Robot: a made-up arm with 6 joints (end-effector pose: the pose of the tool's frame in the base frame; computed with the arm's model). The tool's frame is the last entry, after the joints.
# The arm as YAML. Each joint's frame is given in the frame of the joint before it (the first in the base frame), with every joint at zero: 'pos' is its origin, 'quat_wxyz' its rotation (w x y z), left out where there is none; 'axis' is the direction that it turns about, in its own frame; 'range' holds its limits. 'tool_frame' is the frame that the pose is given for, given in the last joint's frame.
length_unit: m
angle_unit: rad
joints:
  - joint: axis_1
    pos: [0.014, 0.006, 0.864]
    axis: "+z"
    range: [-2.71, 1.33]
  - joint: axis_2
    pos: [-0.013, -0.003, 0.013]
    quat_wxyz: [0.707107, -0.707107, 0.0, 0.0]
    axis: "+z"
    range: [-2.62, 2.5]
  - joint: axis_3
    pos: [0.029, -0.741, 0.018]
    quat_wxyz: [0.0, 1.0, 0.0, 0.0]
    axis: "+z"
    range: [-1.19, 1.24]
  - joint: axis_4
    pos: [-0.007, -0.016, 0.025]
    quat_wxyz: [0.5, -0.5, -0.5, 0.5]
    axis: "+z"
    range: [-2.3, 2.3]
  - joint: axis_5
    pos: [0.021, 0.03, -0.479]
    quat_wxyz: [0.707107, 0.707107, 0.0, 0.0]
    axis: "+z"
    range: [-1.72, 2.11]
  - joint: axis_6
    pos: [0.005, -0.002, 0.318]
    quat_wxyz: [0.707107, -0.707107, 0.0, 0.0]
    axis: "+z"
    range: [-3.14, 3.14]
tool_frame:
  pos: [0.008, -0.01, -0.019]
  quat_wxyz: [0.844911, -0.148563, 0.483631, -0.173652]
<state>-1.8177 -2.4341 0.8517 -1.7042 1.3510 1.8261</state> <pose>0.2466 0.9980 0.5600 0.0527 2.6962 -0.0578</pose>
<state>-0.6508 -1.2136 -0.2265 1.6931 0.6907 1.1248</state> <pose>-0.4610 0.4585 1.7052 2.6496 0.6812 0.1160</pose>
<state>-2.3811 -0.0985 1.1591 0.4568 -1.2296 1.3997</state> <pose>-0.1555 0.2036 2.1227 -1.3611 1.6833 -1.9707</pose>
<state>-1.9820 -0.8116 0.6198 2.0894 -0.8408 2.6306</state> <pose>0.4076 0.5763 1.9220 -0.2247 -2.7920 -0.0245</pose>
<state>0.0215 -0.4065 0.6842 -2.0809 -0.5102 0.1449</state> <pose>0.2158 0.1249 1.8780 1.7340 -0.3873 0.7403</pose>
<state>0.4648 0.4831 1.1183 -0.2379 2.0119 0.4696</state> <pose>0.8193 0.0711 1.7427 1.1735 -2.6830 -1.0420</pose>
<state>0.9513 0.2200 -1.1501 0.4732 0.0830 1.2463</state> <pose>0.4572 0.2066 1.1418 -1.2663 -0.3792 1.8494</pose>
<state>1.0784 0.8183 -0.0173 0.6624 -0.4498 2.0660</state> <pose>0.6791 0.7911 1.1092 1.7771 1.0033 -2.1622</pose>
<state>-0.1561 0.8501 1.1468 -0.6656 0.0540 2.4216</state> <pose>1.0450 -0.4028 1.3313 -1.7690 -0.8753 -0.2930</pose>
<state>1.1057 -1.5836 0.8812 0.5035 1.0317 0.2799</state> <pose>-0.3156 -1.1996 1.0599 -1.1363 1.9481 1.0583</pose>
